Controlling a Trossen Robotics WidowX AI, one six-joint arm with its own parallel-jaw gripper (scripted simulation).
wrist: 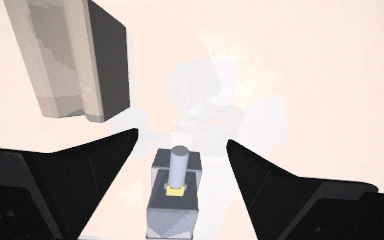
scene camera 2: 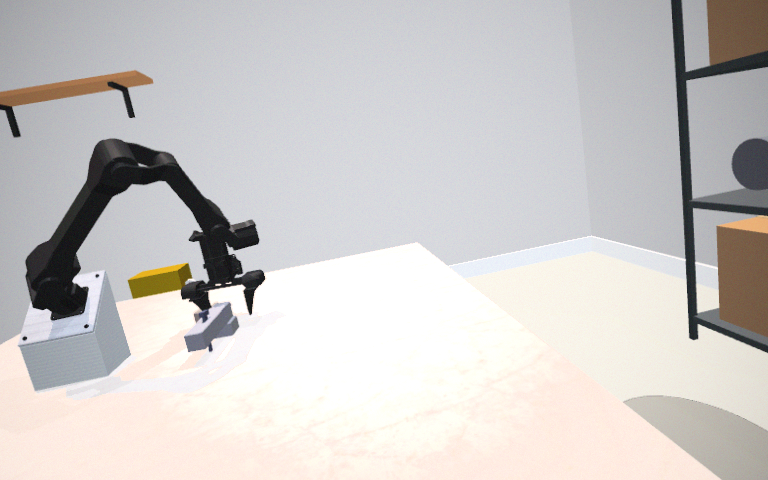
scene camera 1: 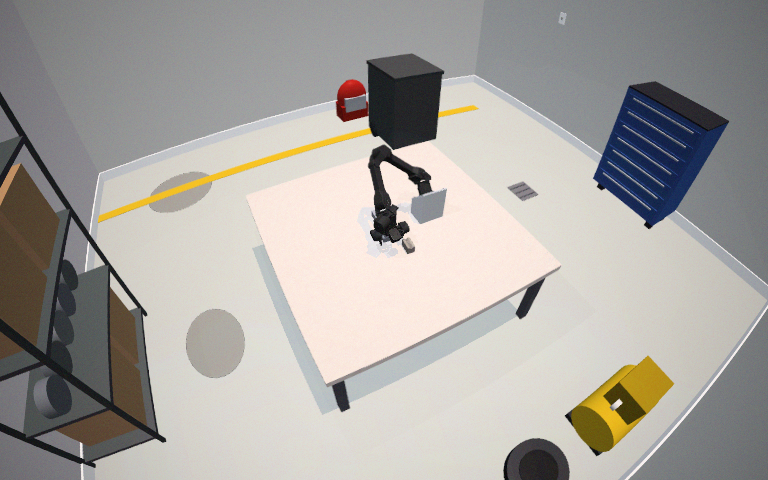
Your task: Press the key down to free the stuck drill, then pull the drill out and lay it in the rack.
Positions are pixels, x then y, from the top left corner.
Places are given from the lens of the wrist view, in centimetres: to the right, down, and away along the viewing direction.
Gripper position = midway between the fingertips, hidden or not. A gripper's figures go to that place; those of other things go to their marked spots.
my gripper (wrist: 184, 138): -1, 2, 11
beige rack (wrist: 78, 65): -7, -3, 7
